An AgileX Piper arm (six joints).
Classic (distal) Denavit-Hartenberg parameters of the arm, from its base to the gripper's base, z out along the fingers. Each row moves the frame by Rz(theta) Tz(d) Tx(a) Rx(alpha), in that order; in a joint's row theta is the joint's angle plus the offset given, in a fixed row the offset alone. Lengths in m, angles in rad.
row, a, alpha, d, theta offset
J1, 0, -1.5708, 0.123, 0
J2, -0.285, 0, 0, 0.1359
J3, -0.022, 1.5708, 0, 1.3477
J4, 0, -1.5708, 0.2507, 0
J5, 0, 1.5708, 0, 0
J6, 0, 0, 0.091, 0
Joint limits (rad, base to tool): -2.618..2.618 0..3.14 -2.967..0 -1.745..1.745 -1.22..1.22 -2.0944..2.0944
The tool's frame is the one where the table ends.
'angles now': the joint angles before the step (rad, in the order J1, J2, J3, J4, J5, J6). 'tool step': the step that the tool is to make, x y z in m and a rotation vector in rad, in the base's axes. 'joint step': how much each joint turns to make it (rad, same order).
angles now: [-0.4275, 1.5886, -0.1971, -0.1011, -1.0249, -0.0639]
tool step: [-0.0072, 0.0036, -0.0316, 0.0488, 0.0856, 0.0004]
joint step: [0.0000, 0.1597, 0.0433, 0.0019, -0.1052, -0.0019]
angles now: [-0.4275, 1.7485, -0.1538, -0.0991, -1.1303, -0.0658]
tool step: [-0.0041, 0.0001, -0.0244, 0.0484, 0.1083, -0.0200]
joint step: [0.0005, 0.1154, 0.0043, 0.0210, -0.0010, -0.0011]
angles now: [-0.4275, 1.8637, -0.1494, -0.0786, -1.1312, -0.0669]
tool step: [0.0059, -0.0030, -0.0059, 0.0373, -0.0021, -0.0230]
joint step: [0.0002, 0.0401, -0.0272, 0.0040, -0.0021, 0.0399]
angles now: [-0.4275, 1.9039, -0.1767, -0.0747, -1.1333, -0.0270]
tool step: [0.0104, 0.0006, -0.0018, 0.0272, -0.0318, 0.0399]
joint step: [0.0003, 0.0270, -0.0349, -0.0577, -0.0134, 0.0375]
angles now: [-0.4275, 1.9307, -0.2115, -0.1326, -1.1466, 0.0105]
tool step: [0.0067, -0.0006, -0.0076, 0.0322, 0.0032, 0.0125]
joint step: [0.0003, 0.0465, -0.0294, -0.0261, -0.0048, 0.0292]
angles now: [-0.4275, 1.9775, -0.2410, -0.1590, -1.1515, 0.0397]
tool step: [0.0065, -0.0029, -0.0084, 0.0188, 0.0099, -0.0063]
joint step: [-0.0001, 0.0474, -0.0330, -0.0011, 0.0002, 0.0150]
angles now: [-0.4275, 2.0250, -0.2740, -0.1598, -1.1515, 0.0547]
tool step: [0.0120, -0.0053, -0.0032, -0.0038, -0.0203, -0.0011]
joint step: [0.0001, 0.0300, -0.0506, -0.0014, -0.0002, 0.0055]
